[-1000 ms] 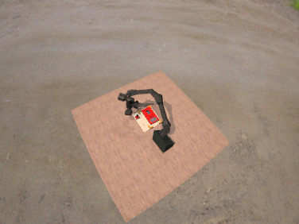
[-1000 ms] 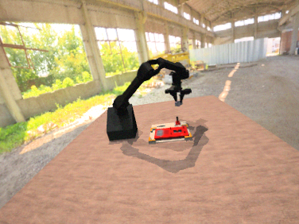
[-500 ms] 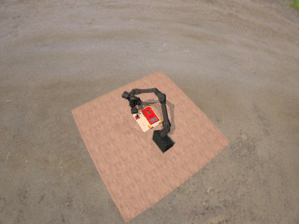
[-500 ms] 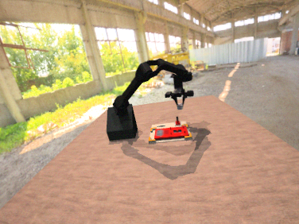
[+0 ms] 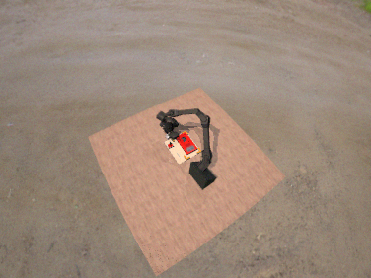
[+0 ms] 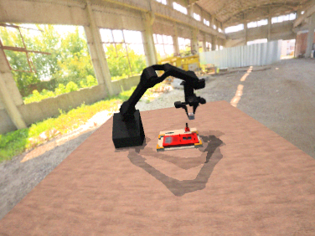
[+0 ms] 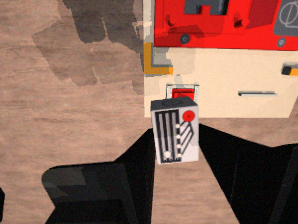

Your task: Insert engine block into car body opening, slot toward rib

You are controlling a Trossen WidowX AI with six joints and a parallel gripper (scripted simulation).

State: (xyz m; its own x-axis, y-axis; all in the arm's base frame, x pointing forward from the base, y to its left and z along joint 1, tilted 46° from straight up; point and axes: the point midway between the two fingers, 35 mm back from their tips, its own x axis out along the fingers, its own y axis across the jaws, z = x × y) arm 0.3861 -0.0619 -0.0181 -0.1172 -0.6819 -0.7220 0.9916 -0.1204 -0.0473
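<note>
The cream base plate is 100 mm behind my gripper tip, 70 mm to the right of it and 100 mm below it. The rest, counted from my gripper tip: engine block (10 mm below).
</note>
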